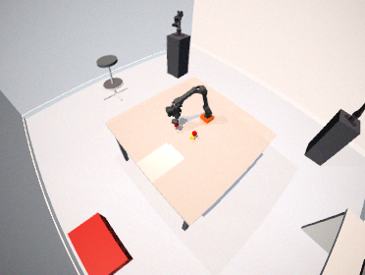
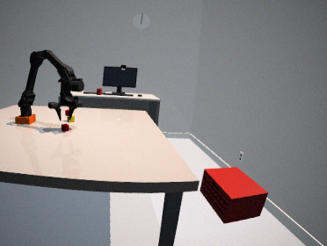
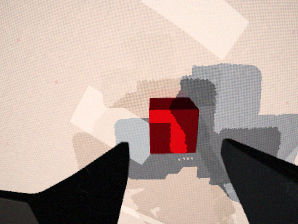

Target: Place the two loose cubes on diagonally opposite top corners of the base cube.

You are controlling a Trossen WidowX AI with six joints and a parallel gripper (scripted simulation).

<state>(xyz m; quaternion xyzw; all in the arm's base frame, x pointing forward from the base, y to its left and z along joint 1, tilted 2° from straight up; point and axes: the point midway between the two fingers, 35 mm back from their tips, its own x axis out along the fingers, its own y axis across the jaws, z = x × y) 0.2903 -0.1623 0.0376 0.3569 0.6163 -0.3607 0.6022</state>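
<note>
My gripper tip is 1 cm short of the yellow cube, 21 cm to the right of it and 3 cm above it.
</note>
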